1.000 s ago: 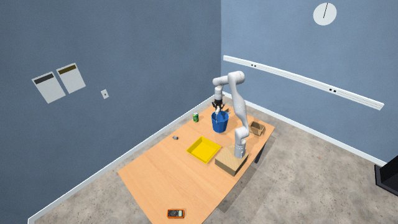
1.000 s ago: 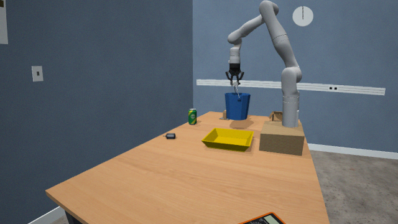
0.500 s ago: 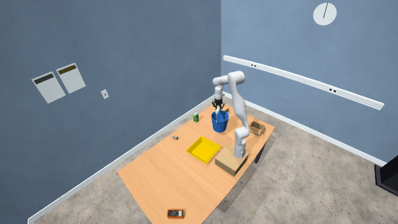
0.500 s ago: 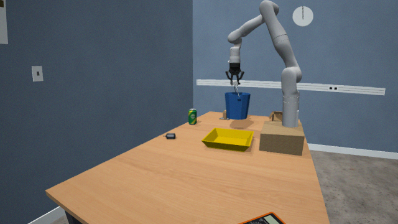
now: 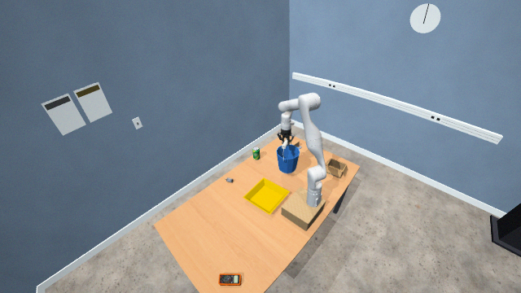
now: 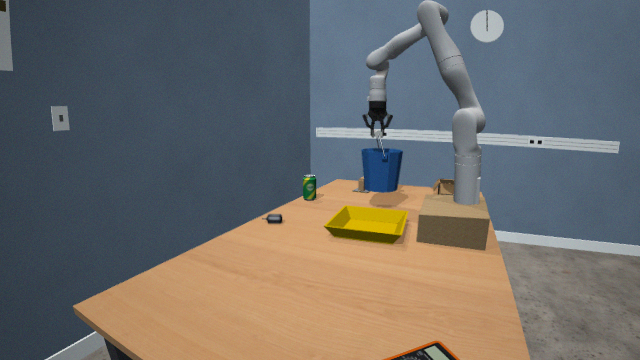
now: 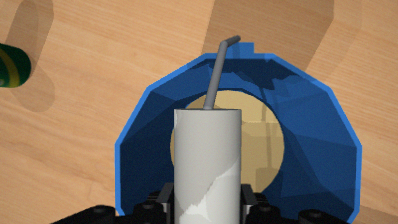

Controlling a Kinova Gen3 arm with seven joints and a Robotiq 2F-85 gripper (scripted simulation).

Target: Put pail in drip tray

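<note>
Now: the wire handle 30 mm below my hand and 10 mm behind it. Round my hand: blue pail (100 mm below, 10 mm behind); then green soda can (330 mm ahead, 270 mm below, 20 mm to the left); then yellow drip tray (320 mm below, 300 mm to the left, 70 mm behind).
</note>
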